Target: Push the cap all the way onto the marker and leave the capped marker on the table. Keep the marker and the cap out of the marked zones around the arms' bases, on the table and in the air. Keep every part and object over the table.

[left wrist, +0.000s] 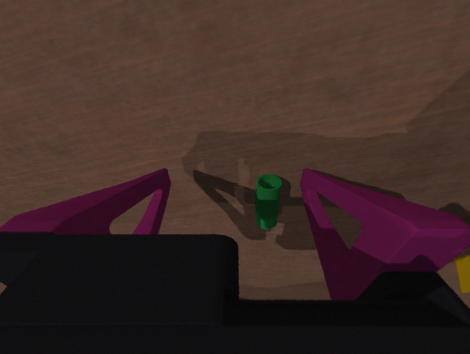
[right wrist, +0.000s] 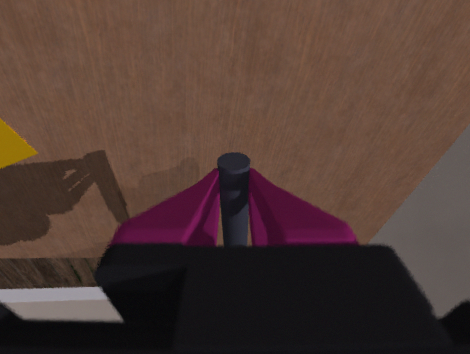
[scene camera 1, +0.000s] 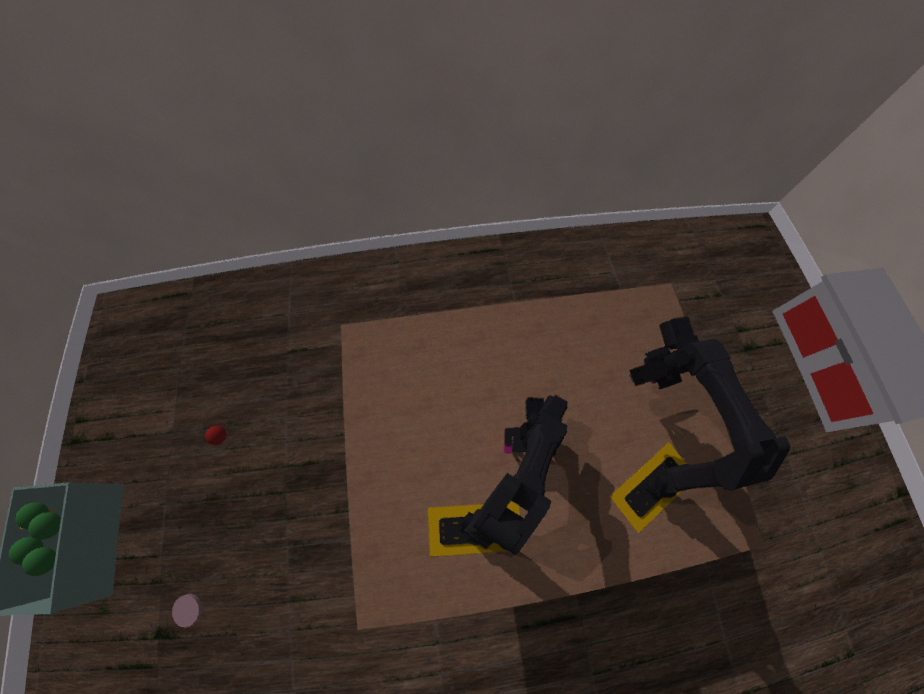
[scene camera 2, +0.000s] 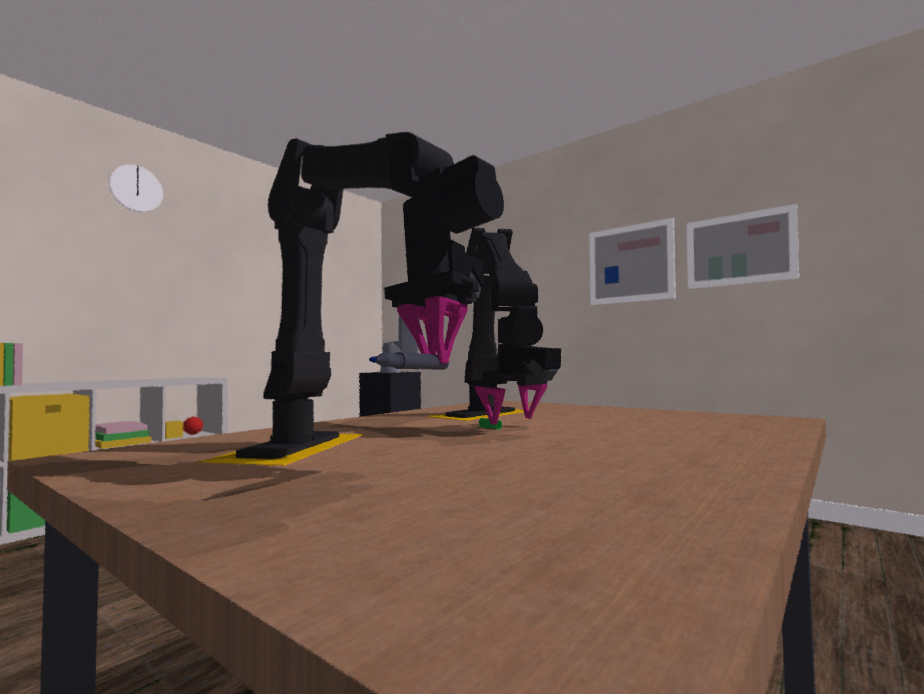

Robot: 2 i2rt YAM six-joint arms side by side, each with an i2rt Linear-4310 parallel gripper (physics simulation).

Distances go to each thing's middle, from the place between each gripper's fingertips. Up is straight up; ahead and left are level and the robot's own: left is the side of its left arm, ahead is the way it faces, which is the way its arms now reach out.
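From my left hand, the green cap (left wrist: 267,192) is 2 cm to the right, 4 cm behind and 1 cm below, and there's a dark grey marker (scene camera 2: 400,360) that's 43 cm to the right of that hand, 12 cm ahead of it and 12 cm above it.
My right hand's 5 cm to the left of the dark grey marker, and the green cap is 16 cm behind that hand, 36 cm to the left of it and 12 cm below it.
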